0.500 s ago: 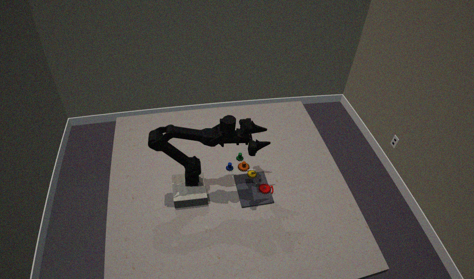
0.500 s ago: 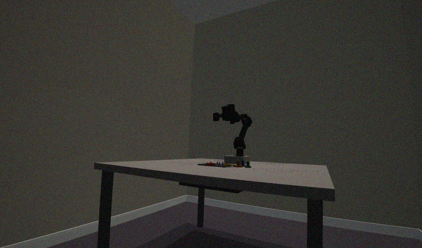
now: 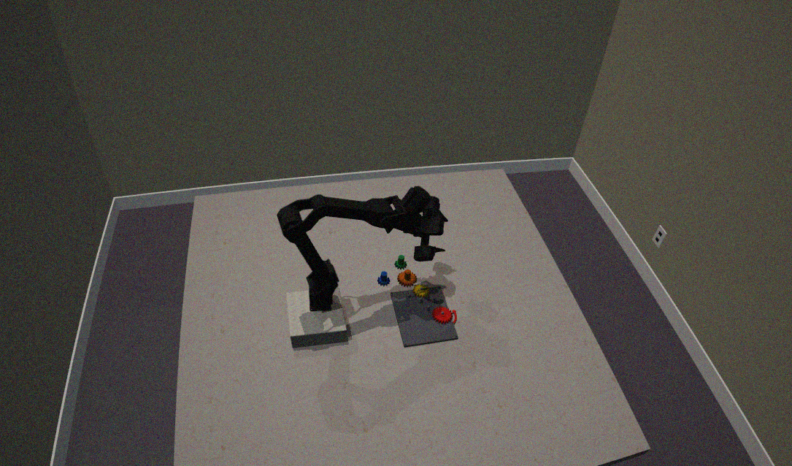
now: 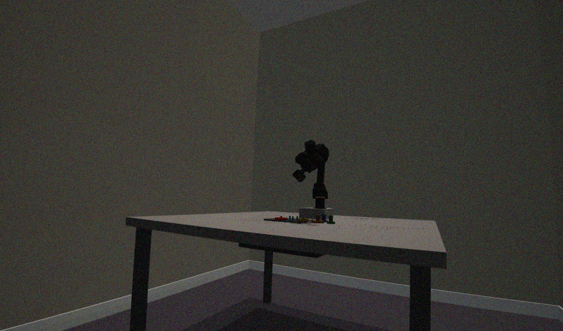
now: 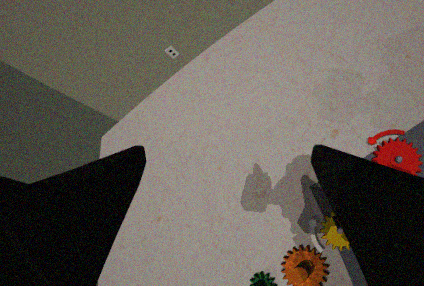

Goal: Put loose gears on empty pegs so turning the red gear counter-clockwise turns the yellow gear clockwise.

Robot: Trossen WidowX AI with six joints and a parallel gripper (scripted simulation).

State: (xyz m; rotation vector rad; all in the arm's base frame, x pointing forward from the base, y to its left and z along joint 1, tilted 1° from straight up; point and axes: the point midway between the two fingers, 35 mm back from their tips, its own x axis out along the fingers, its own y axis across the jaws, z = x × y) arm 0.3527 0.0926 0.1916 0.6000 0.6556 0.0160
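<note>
Right now my gripper tip is 110 mm past the green gear, 100 mm to the right of it and 210 mm above it. Round my gripper tip: red gear (130 mm to the right, 210 mm below); then yellow gear (60 mm behind, 30 mm to the right, 210 mm below); then orange gear (100 mm behind, 30 mm to the left, 210 mm below).
</note>
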